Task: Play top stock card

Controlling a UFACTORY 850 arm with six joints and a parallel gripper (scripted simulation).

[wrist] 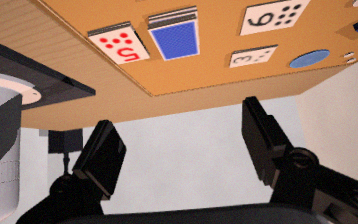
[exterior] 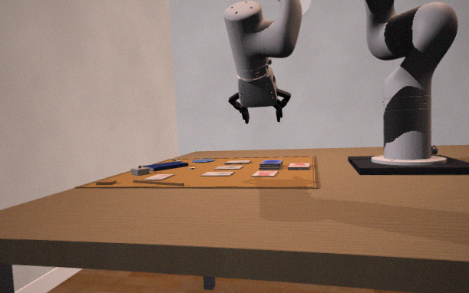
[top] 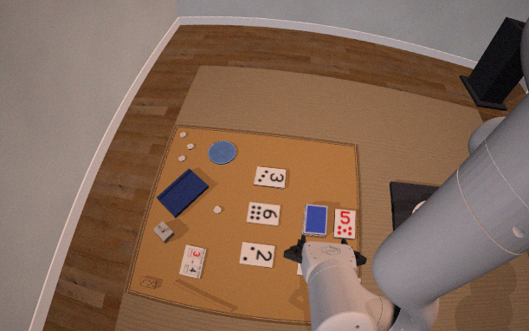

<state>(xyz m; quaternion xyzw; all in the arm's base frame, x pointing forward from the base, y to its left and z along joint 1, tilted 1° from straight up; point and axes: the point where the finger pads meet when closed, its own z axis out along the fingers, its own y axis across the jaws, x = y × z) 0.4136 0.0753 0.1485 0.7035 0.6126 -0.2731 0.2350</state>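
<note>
My gripper is now 1 cm to the left of the red 5 card and 16 cm above it. From my hand the other things lie so: card cloth 16 cm ahead, 14 cm to the right, 18 cm below; then grey block 41 cm ahead, 7 cm to the right, 15 cm below; then blue book 37 cm ahead, 20 cm to the right, 16 cm below.
</note>
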